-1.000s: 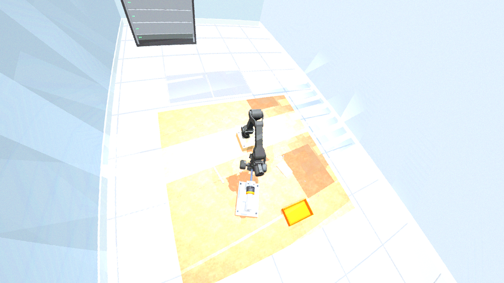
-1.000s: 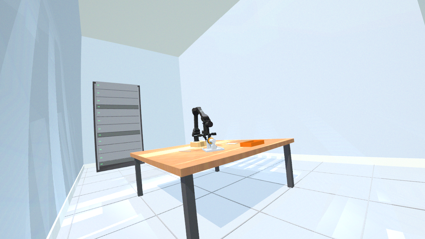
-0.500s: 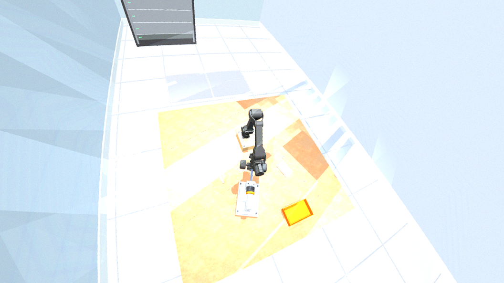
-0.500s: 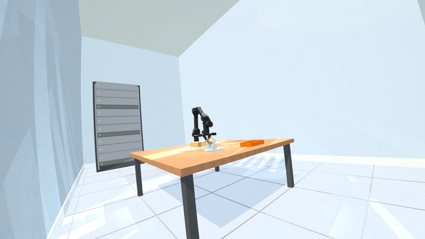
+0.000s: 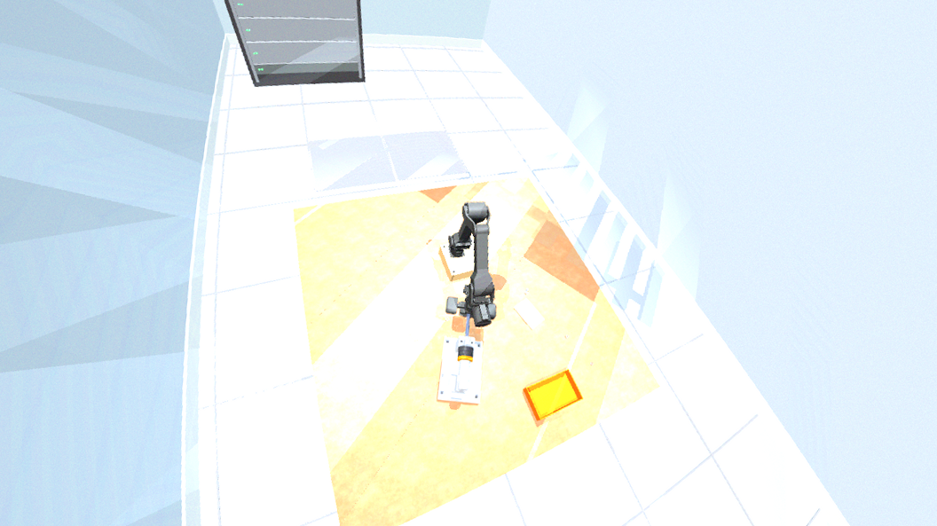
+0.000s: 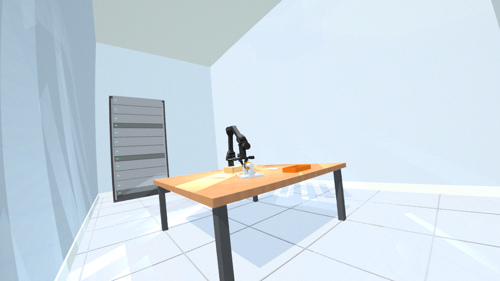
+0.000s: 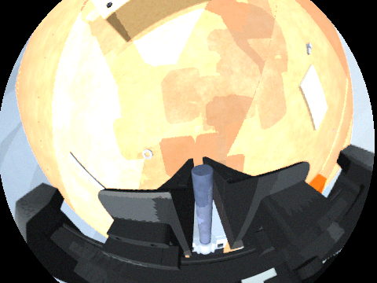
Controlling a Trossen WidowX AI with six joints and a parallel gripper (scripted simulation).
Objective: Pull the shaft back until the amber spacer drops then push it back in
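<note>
My gripper tip is now 80 mm short of the grey-blue shaft, 20 mm to the left of it and 30 mm below it. Round my gripper tip: amber spacer: 170 mm ahead, 50 mm to the right, 30 mm above; then orange tray: 350 mm ahead, 270 mm to the left, 40 mm below; then white fixture: 190 mm ahead, 60 mm to the right.
</note>
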